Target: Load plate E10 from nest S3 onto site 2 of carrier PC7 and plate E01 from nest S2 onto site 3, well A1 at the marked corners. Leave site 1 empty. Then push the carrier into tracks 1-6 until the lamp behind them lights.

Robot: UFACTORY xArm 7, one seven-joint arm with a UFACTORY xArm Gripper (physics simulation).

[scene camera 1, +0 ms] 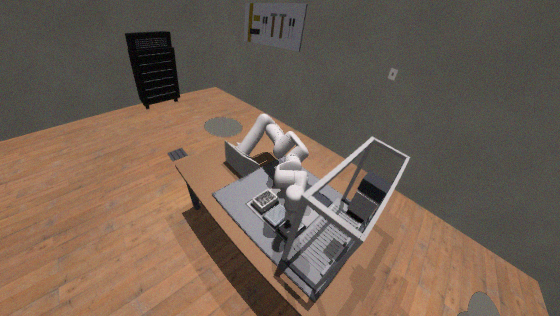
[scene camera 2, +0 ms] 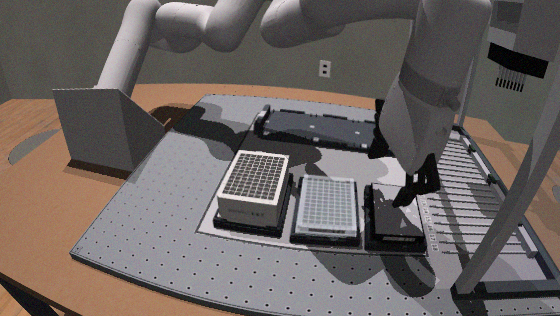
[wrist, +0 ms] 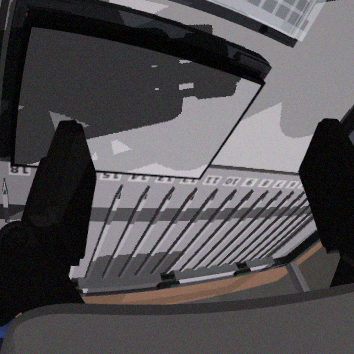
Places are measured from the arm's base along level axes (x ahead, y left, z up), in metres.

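Pixels of known places: gripper, fingertip midpoint: (scene camera 2: pixel 388 179) (wrist: pixel 202 144); arm's base, link origin: (scene camera 1: pixel 242 152) (scene camera 2: pixel 108 107).
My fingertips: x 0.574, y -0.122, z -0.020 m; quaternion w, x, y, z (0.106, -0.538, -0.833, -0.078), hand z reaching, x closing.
Ahead of a thing's pixels: the offset from my fingertips to its middle. Level surfaces: height alone.
My gripper (scene camera 2: pixel 387 179) (wrist: pixel 202 144) is open and empty, with its fingers wide apart above the right nest. A flat-topped plate @(dx +0.026, dy -0.008, dz -0.053 m) (scene camera 2: pixel 397 220) (wrist: pixel 220 117) sits in that black nest, partly in shadow and partly behind one finger in scene camera 2. A clear gridded plate @(dx -0.084, dy -0.003, dz -0.053 m) (scene camera 1: pixel 274 215) (scene camera 2: pixel 327 205) (wrist: pixel 285 10) sits in the middle nest. A tall white deep-well plate @(dx -0.195, dy +0.002, dz -0.039 m) (scene camera 1: pixel 265 199) (scene camera 2: pixel 254 175) sits in the left nest. The dark carrier @(dx -0.084, dy +0.265, dz -0.057 m) (scene camera 2: pixel 320 127) lies behind the nests, its right end hidden by the gripper. Plate names and A1 marks are too small to read.
Numbered tracks (scene camera 1: pixel 320 245) (scene camera 2: pixel 465 202) (wrist: pixel 200 225) lie right of the nests. The gantry frame (scene camera 1: pixel 334 216) (scene camera 2: pixel 492 235) stands around the tracks, with a post near the arm. A multi-tip head @(dx +0.252, dy +0.126, dz +0.206 m) (scene camera 2: pixel 517 62) hangs at the upper right. The perforated deck @(dz -0.072 m) (scene camera 2: pixel 165 240) carries the nests.
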